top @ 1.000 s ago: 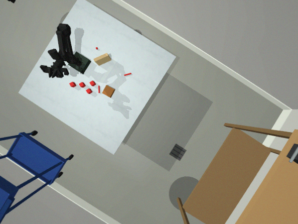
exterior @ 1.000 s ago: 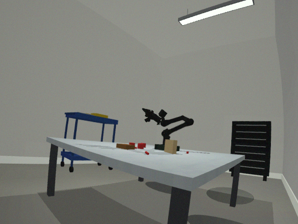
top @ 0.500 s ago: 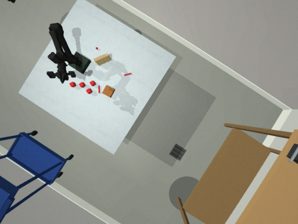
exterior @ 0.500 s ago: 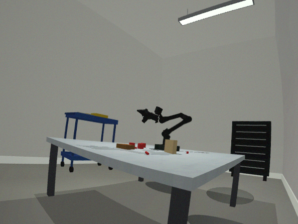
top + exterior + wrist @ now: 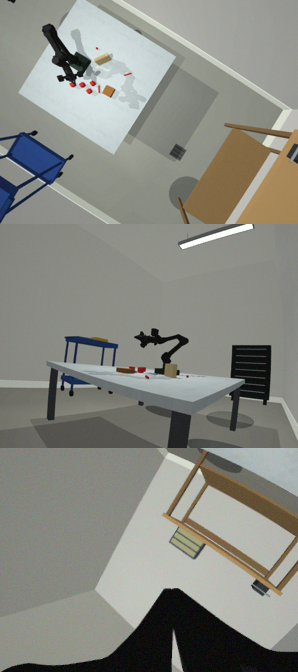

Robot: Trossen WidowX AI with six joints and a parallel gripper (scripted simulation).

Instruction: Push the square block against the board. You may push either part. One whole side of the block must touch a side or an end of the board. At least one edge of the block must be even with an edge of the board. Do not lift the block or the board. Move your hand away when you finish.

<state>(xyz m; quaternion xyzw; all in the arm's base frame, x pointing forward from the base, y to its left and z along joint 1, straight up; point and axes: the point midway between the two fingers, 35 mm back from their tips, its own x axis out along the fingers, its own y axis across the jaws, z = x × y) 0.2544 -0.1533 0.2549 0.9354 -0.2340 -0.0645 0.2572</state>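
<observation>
Now: gripper tip 9 cm past the tan board, 35 cm to the right of it and 25 cm above it. From my gripper tip the other things lie so: red bit 24 cm behind, 42 cm to the left, 29 cm below; orange square block 15 cm ahead, 10 cm to the left, 29 cm below.
</observation>
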